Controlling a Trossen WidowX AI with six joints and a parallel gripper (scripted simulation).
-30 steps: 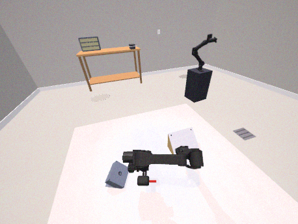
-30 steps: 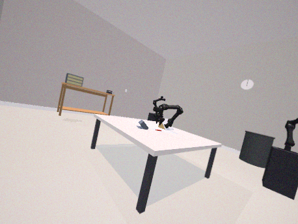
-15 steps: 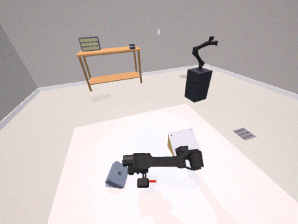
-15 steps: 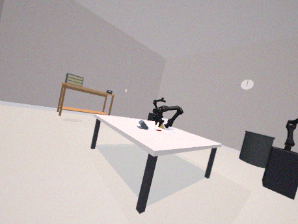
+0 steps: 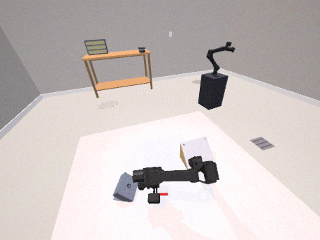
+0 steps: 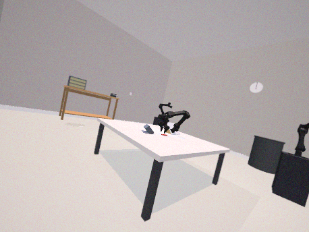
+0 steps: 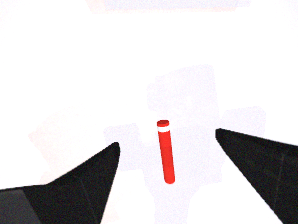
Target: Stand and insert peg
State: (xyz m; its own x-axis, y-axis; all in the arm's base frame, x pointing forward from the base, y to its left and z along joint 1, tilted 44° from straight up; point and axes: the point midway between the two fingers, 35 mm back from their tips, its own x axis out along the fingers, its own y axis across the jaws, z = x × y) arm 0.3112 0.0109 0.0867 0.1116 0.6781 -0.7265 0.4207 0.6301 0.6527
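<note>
Now: gripper tip 1 cm past the red peg, 1 cm to the right of it and 3 cm above it. The rest, counted from my gripper tip: grey sloped panel 15 cm ahead, 10 cm to the right, 1 cm above.
</note>
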